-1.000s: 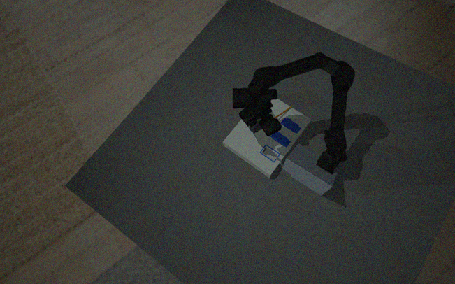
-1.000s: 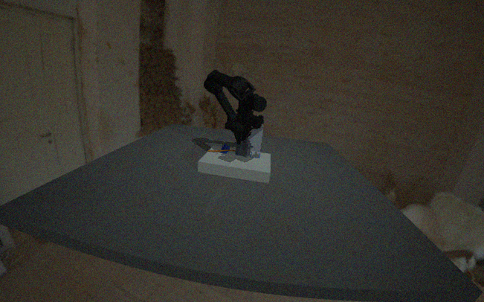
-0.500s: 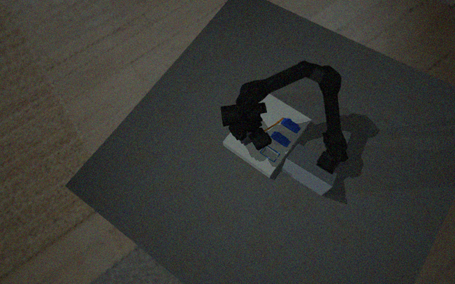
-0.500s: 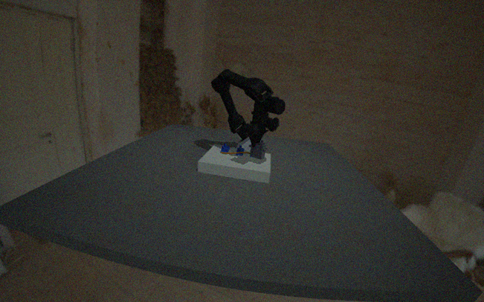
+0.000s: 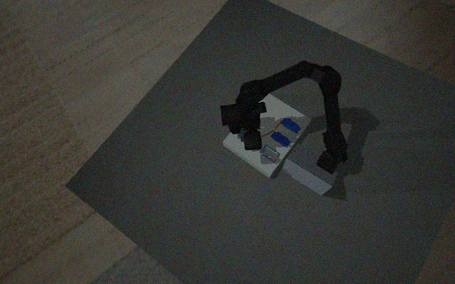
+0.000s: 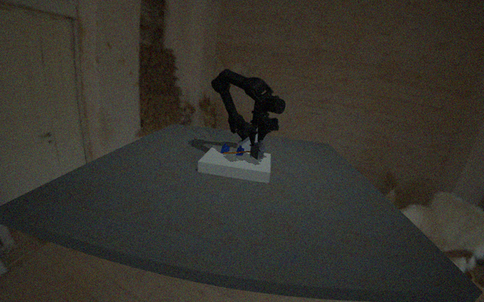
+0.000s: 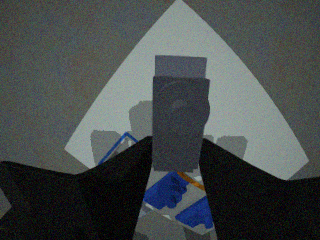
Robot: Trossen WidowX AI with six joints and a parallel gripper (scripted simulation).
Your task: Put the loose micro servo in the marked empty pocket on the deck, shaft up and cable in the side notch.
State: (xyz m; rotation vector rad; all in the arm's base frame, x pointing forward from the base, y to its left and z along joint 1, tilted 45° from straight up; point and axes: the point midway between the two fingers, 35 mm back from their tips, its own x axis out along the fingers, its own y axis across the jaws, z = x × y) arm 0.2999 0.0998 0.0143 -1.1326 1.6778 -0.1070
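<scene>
Now: gripper tip 10 cm above the white deck, 7 cm to the left of it and 1 cm short of it.
</scene>
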